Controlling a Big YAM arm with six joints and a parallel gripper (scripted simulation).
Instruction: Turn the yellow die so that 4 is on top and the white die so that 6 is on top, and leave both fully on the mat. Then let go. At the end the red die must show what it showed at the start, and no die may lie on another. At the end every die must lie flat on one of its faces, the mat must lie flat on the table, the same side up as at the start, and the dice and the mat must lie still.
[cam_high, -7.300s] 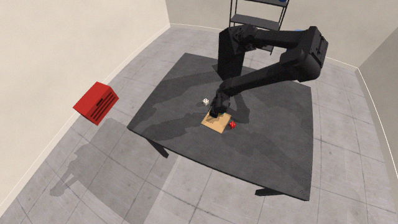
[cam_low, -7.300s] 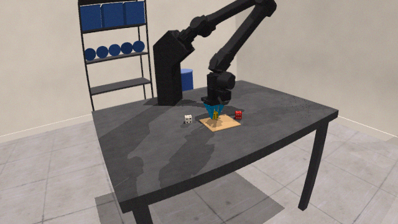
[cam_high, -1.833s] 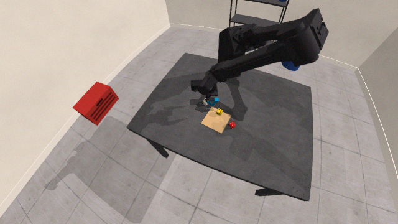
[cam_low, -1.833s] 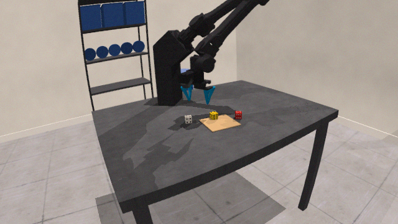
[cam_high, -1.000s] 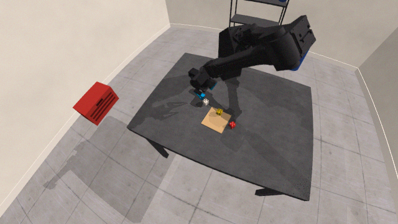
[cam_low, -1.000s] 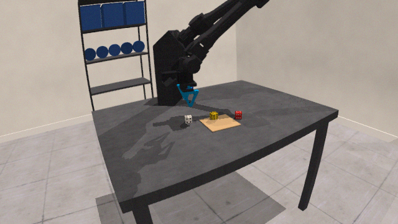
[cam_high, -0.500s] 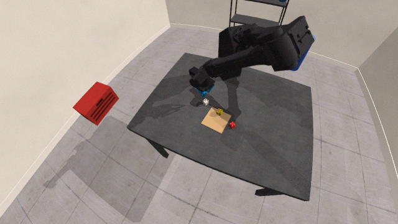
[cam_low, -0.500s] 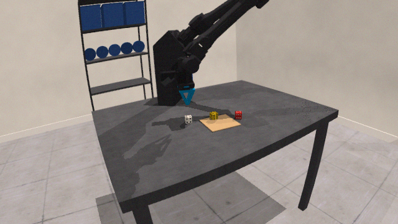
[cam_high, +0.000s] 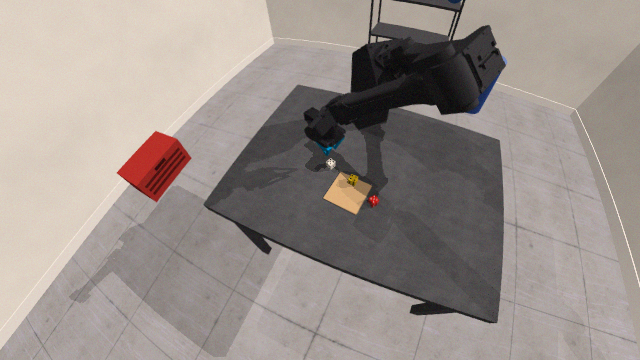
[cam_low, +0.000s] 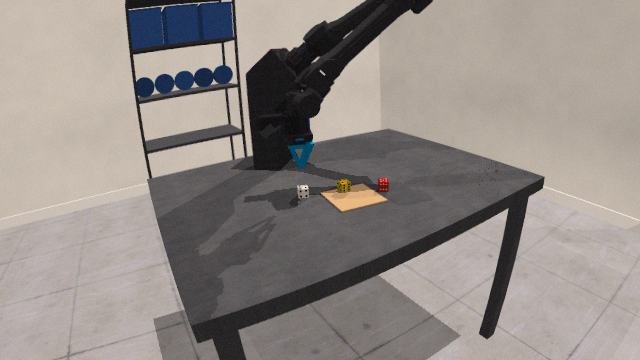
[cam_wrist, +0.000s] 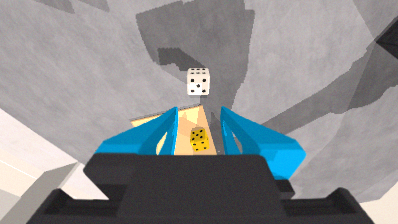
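Right now the white die is 80 mm below my hand. Round my hand: tan mat 60 mm ahead, 130 mm to the left, 100 mm below; then red die 40 mm ahead, 230 mm to the left, 80 mm below; then yellow die 10 mm ahead, 120 mm to the left, 80 mm below.
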